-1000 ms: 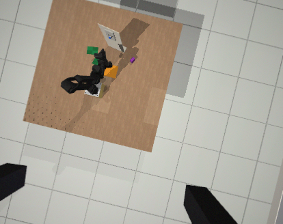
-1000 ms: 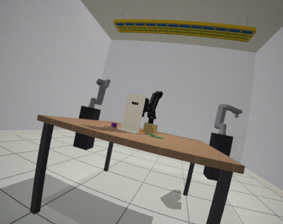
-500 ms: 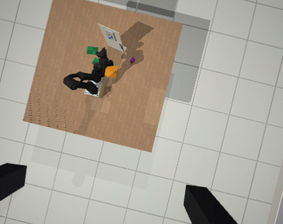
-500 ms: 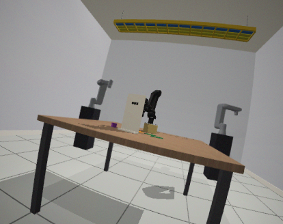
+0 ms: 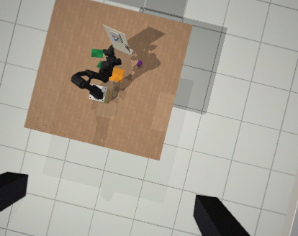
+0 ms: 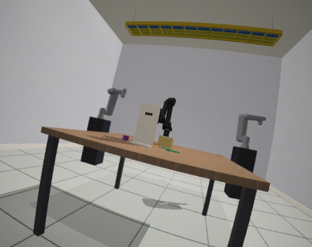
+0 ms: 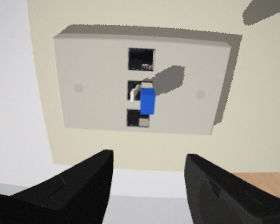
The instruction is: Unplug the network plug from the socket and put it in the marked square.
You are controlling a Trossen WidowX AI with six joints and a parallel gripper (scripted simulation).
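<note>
The network plug is 60 mm ahead of my gripper tip and 20 mm to the right of it. The rest, counted from my gripper tip: thin pale tab (70 mm ahead, 20 mm to the right, 10 mm above); then orange square (140 mm behind, 240 mm below); then upright panel (80 mm ahead, 20 mm to the right, 90 mm below).
</note>
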